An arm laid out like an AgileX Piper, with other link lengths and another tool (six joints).
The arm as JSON. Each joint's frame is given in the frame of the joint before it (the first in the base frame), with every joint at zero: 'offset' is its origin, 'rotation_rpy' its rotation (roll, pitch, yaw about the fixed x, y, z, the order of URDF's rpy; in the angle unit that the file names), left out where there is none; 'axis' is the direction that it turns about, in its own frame. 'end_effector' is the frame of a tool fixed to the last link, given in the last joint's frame.
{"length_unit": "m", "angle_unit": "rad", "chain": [
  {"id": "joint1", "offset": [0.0, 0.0, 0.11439], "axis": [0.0, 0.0, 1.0]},
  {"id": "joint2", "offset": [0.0, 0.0, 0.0], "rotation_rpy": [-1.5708, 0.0, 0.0], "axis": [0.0, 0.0, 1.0]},
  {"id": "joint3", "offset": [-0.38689, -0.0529, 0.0], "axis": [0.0, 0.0, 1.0]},
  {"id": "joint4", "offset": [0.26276, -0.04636, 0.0], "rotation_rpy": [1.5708, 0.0, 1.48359], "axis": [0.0, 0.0, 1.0]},
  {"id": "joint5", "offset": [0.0, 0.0, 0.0], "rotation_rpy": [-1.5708, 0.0, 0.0], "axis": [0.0, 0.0, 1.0]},
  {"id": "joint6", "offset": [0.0, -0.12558, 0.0], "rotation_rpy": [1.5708, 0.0, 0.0], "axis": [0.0, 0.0, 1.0]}
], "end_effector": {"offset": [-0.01, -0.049, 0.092], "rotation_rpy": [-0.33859, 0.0, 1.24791]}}
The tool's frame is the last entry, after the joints.
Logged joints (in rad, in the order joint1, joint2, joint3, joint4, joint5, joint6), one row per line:
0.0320 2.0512 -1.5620 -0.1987 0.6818 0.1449
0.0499 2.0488 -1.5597 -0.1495 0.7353 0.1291
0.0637 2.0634 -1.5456 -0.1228 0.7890 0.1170
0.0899 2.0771 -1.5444 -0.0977 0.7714 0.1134
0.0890 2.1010 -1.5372 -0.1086 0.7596 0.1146
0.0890 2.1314 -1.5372 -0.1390 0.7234 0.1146
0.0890 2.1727 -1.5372 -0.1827 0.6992 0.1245
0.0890 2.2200 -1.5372 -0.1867 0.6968 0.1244
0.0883 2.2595 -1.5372 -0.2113 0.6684 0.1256
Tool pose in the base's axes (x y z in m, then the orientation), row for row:
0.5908 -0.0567 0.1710 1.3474 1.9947 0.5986
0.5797 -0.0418 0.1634 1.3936 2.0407 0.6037
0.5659 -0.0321 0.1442 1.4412 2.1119 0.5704
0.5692 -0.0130 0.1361 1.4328 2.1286 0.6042
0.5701 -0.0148 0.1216 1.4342 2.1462 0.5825
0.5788 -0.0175 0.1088 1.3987 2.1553 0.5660
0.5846 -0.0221 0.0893 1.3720 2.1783 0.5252
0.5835 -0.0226 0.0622 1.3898 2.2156 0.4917
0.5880 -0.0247 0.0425 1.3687 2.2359 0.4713
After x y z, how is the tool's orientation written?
As a rotation vector, in radians.
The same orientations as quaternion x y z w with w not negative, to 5 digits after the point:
0.51380 0.76063 0.22826 0.32458
0.52355 0.76665 0.22680 0.29446
0.53152 0.77888 0.21037 0.25802
0.52626 0.78183 0.22192 0.25007
0.52544 0.78630 0.21341 0.24517
0.51440 0.79265 0.20816 0.25254
0.50503 0.80182 0.19332 0.25428
0.50725 0.80865 0.17946 0.23787
0.49925 0.81557 0.17191 0.23673

